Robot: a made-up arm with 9 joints.
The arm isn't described. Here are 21 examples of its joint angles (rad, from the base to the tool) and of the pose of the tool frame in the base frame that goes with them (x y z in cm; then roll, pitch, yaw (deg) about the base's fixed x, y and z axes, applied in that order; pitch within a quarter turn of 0, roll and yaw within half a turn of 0).
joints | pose
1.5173 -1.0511 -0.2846 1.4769 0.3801 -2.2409 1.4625 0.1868 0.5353 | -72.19 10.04 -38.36 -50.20 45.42 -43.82
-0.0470 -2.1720 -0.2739 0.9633 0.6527 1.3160 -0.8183 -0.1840 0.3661 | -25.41 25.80 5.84 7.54 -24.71 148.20
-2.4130 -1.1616 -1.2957 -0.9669 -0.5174 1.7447 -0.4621 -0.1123 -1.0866 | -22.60 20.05 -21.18 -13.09 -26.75 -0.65
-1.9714 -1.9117 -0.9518 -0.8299 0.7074 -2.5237 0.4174 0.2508 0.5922 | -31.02 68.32 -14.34 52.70 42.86 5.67
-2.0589 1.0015 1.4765 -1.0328 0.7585 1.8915 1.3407 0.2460 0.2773 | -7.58 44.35 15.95 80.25 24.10 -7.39
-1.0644 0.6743 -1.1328 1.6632 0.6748 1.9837 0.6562 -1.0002 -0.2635 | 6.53 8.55 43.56 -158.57 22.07 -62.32
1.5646 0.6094 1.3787 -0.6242 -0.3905 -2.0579 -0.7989 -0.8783 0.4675 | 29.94 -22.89 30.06 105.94 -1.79 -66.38
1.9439 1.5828 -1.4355 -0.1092 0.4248 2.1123 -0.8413 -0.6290 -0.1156 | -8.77 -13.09 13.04 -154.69 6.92 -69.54
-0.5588 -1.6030 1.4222 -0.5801 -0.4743 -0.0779 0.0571 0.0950 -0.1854 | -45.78 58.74 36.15 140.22 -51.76 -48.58
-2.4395 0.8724 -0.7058 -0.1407 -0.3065 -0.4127 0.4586 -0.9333 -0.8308 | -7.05 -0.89 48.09 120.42 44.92 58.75
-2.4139 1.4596 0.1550 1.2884 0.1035 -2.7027 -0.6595 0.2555 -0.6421 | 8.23 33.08 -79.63 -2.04 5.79 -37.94
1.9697 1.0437 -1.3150 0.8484 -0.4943 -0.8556 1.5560 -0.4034 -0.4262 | 25.21 30.02 -42.99 -43.29 32.28 -157.99
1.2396 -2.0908 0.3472 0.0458 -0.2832 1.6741 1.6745 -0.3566 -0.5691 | 13.51 2.02 2.70 65.53 -31.29 176.52
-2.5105 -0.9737 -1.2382 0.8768 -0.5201 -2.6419 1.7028 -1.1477 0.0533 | -16.55 52.89 -9.40 71.00 -4.23 -1.71
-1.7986 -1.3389 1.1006 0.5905 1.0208 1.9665 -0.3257 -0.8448 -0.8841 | -6.15 -0.44 32.43 -171.93 -32.76 -20.95
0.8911 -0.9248 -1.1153 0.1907 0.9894 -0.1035 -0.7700 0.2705 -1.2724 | -11.82 -20.99 26.97 -93.51 52.44 13.86
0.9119 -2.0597 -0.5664 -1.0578 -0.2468 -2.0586 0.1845 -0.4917 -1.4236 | 9.69 53.15 -32.46 19.61 1.22 -57.30
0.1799 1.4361 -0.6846 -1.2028 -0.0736 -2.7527 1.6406 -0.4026 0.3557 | 55.96 -10.19 -13.43 43.68 -62.50 -94.88
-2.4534 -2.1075 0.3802 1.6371 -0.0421 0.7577 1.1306 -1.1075 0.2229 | 15.13 28.32 -13.57 -130.85 9.65 -130.56
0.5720 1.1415 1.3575 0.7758 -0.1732 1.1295 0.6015 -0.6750 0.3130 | -1.34 -9.97 21.91 16.67 -6.08 146.17
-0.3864 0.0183 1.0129 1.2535 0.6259 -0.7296 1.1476 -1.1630 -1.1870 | 2.32 -33.19 42.78 80.57 51.79 73.27
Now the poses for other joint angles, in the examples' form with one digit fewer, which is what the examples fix.
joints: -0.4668 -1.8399 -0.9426 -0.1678 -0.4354 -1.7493 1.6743 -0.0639 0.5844
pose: -10.9 63.8 -33.8 -29.8 -48.2 126.4
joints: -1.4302 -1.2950 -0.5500 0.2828 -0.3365 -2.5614 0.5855 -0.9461 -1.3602
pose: -18.8 33.5 24.0 102.9 54.6 56.7
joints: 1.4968 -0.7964 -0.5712 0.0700 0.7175 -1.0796 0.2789 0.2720 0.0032
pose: -31.6 66.5 21.4 -144.2 -14.0 -131.2
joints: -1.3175 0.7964 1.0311 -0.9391 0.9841 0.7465 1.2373 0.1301 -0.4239
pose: -12.0 29.9 27.7 100.8 14.4 -22.4
